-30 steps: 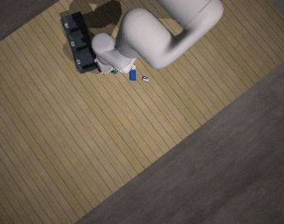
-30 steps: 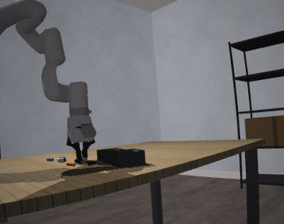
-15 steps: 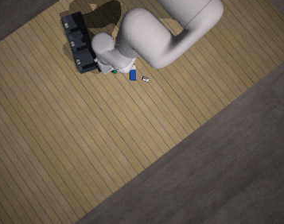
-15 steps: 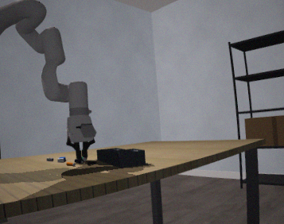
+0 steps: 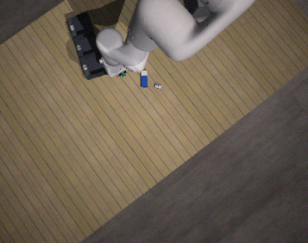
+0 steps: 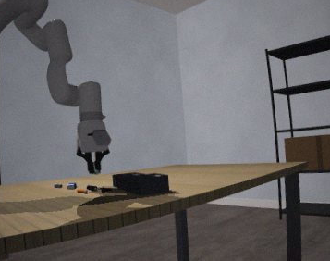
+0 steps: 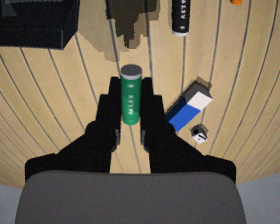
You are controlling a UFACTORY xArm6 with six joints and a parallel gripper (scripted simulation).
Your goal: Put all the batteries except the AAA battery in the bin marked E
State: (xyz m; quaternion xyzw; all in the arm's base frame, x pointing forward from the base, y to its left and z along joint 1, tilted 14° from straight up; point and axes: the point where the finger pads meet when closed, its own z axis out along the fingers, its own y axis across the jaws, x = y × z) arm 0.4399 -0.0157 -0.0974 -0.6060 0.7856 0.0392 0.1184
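The black cylindrical battery is 6 cm below my hand, 5 cm to the right of it and 5 cm behind it. Also, from my hand: orange battery 10 cm behind, 7 cm to the right, 6 cm below; white object 13 cm to the left, 7 cm behind, 6 cm below; green battery 2 cm below.
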